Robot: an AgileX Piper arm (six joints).
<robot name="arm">
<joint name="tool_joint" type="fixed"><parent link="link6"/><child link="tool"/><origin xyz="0 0 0"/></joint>
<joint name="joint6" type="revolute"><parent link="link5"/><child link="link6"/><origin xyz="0 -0.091 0" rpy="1.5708 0 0"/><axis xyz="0 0 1"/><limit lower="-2.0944" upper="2.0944"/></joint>
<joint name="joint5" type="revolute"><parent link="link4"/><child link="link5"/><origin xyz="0 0 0" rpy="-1.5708 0 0"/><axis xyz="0 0 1"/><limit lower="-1.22" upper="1.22"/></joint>
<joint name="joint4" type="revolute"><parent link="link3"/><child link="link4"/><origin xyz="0.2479 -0.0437 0" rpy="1.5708 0 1.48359"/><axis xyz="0 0 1"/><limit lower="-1.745" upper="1.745"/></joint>
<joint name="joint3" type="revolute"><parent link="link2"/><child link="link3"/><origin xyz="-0.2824 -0.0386 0"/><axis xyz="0 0 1"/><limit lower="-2.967" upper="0"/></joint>
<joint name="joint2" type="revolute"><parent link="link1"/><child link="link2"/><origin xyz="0 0 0" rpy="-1.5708 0 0"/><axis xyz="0 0 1"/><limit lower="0" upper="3.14"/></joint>
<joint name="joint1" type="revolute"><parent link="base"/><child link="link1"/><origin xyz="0 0 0.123"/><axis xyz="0 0 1"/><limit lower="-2.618" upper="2.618"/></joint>
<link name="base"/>
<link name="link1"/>
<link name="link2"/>
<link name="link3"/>
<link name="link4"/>
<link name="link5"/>
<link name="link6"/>
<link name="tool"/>
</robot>
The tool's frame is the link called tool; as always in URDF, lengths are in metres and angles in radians.
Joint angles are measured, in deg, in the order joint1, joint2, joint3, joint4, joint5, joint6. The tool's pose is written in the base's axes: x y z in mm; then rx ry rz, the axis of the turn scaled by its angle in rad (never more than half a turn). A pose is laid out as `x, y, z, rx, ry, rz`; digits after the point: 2 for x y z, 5 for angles.
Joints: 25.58, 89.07, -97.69, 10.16, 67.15, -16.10
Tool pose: 287.96, 154.25, 414.45, -0.87430, 2.34987, 0.30134
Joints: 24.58, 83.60, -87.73, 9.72, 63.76, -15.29
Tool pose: 270.24, 138.77, 396.33, -0.82985, 2.38646, 0.28744
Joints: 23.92, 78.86, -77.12, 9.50, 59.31, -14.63
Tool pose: 253.62, 126.63, 369.27, -0.79255, 2.42554, 0.27766
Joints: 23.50, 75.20, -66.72, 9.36, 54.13, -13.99
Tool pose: 238.80, 116.91, 336.69, -0.75854, 2.46554, 0.26832
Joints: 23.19, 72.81, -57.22, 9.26, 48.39, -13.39
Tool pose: 226.40, 108.90, 302.54, -0.72535, 2.50117, 0.25737
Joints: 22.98, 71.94, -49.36, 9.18, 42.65, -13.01
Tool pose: 217.34, 102.85, 270.38, -0.69936, 2.53179, 0.24380
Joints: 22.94, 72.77, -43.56, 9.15, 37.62, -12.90
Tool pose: 212.20, 99.41, 241.75, -0.68684, 2.56453, 0.22921
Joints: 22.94, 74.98, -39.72, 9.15, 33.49, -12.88
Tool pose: 210.82, 97.90, 217.26, -0.68134, 2.60090, 0.21453
